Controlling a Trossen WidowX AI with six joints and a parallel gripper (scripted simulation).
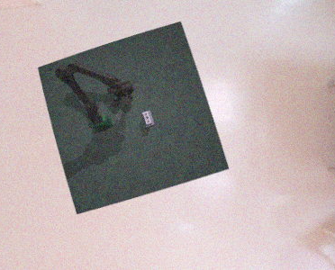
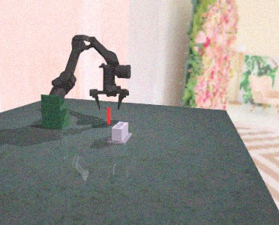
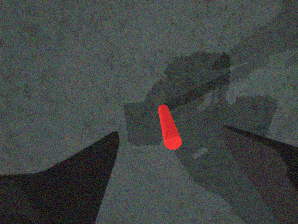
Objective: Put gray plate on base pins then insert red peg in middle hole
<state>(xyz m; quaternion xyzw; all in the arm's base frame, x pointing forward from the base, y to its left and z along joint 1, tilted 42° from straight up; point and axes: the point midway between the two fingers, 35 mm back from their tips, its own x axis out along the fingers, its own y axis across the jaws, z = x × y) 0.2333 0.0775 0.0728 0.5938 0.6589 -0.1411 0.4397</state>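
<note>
Right now the red peg is 30 mm below my gripper tip. The rest, counted from my gripper tip: base (110 mm ahead, 190 mm to the right, 60 mm below); then gray plate (110 mm ahead, 190 mm to the right, 20 mm below).
</note>
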